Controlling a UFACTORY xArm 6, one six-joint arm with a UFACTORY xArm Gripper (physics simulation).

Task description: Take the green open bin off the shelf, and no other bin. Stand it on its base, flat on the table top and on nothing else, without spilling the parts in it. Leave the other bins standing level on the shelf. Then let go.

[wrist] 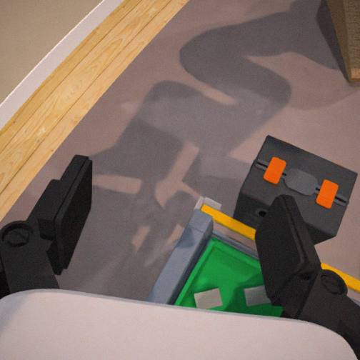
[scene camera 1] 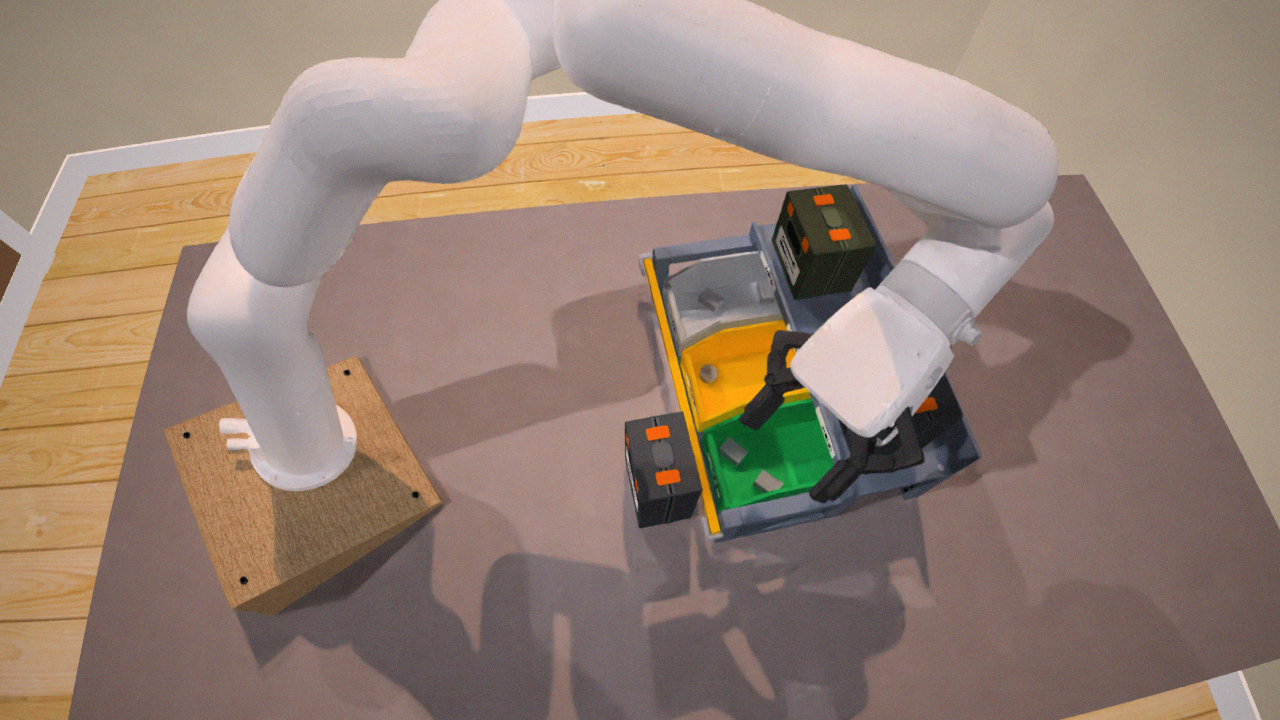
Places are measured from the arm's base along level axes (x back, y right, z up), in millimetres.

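Pixels of known places: gripper, fingertip midpoint: [scene camera 1: 780, 460]; arm's base at its link origin: [scene camera 1: 304, 444].
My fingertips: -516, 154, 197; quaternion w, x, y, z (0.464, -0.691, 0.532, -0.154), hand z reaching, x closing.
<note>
Ahead of a thing's pixels: the offset from my fingertips to its top centre, as dx, dy, dz. "pt": to the spot under its first point.
The green open bin {-65, -61, -159} [scene camera 1: 778, 447] [wrist: 225, 270] stands in the lower front of the blue-grey shelf {pt -31, +18, -156} [scene camera 1: 778, 516] [wrist: 187, 250], at its near end. Two small grey parts lie in the bin, one {-12, -83, -216} [scene camera 1: 733, 450] [wrist: 257, 295] nearer the yellow bin and one {-46, -35, -216} [scene camera 1: 768, 480] [wrist: 208, 298] nearer the shelf's end panel. My gripper [scene camera 1: 792, 447] [wrist: 181, 198] is open and empty, above the green bin. In the scene view one finger overlaps the border with the yellow bin [scene camera 1: 733, 358], the other the green bin's near rear corner. A pale grey bin {-52, -284, -159} [scene camera 1: 742, 277] stands beyond the yellow one.
A dark case {+87, -55, -109} [scene camera 1: 662, 483] [wrist: 300, 181] stands on the table in front of the shelf's yellow front rail {pt +53, -213, -176} [scene camera 1: 666, 349] [wrist: 227, 221]. An olive case {-150, -290, -43} [scene camera 1: 823, 255] stands on the shelf's rear part. Another dark case {-158, -59, -18} [scene camera 1: 941, 413] there is mostly hidden by my gripper. The wooden arm base [scene camera 1: 313, 555] is at left.
</note>
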